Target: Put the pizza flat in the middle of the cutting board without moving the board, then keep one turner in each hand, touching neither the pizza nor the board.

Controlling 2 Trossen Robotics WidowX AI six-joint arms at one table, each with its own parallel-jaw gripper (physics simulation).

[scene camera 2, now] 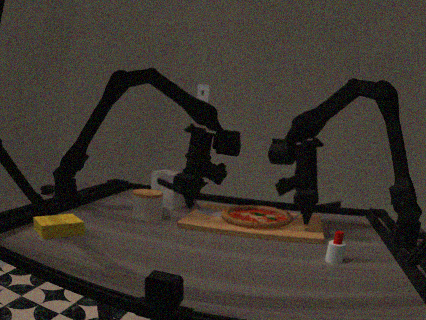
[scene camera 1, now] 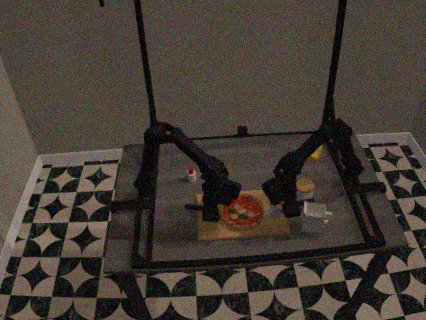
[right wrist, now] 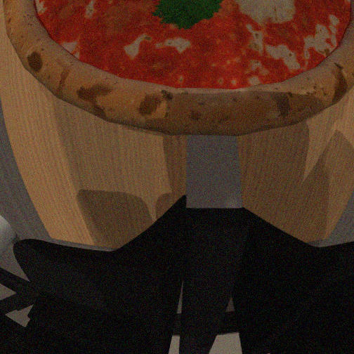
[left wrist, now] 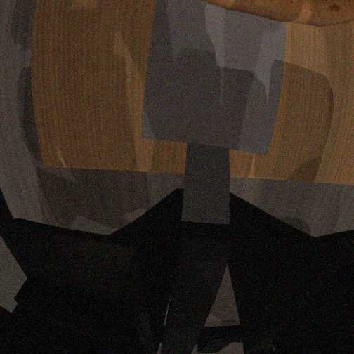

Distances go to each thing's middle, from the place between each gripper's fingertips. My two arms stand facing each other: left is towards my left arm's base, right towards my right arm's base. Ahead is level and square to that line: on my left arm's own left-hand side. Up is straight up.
Labels:
The wooden-lidded jar (scene camera 2: 146,203) lies 90 mm to the left of my left hand, 90 mm behind it and 10 mm above it. From my left hand the other things lie so: pale container (scene camera 2: 171,199) (90 mm to the left, 70 mm ahead, 30 mm above); then cutting board (scene camera 2: 299,232) (190 mm to the right, 20 mm behind, 10 mm below); then pizza (scene camera 2: 249,216) (190 mm to the right, 20 mm behind).
I see my right gripper 130 mm to the right of the cutting board and 10 mm above it. Round my right hand: pale container 90 mm ahead, 420 mm to the left, 40 mm above; pizza 140 mm to the left, 10 mm above; wooden-lidded jar 80 mm behind, 410 mm to the left, 20 mm above.

